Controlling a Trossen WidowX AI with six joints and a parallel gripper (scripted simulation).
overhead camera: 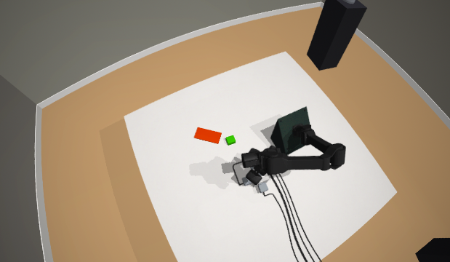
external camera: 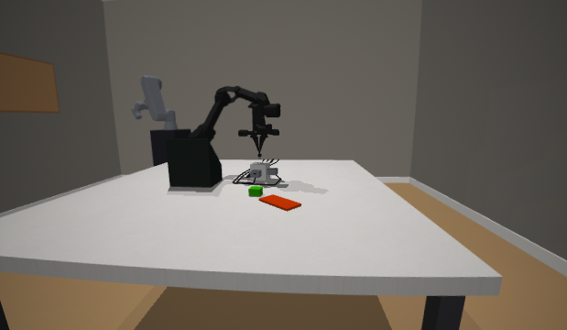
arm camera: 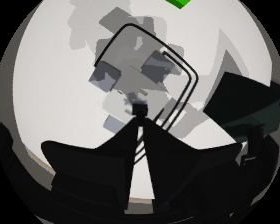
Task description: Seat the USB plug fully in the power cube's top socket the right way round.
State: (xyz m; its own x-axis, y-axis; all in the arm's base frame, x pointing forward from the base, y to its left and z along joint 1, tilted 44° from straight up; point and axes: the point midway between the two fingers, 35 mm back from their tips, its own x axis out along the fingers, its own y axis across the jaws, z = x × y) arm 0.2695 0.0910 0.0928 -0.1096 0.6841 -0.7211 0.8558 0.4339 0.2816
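My gripper tip is 20 mm above the dark USB plug. Round my gripper tip: green block 250 mm to the right, 120 mm below, 60 mm ahead; orange-red slab 320 mm to the right, 180 mm ahead, 130 mm below.
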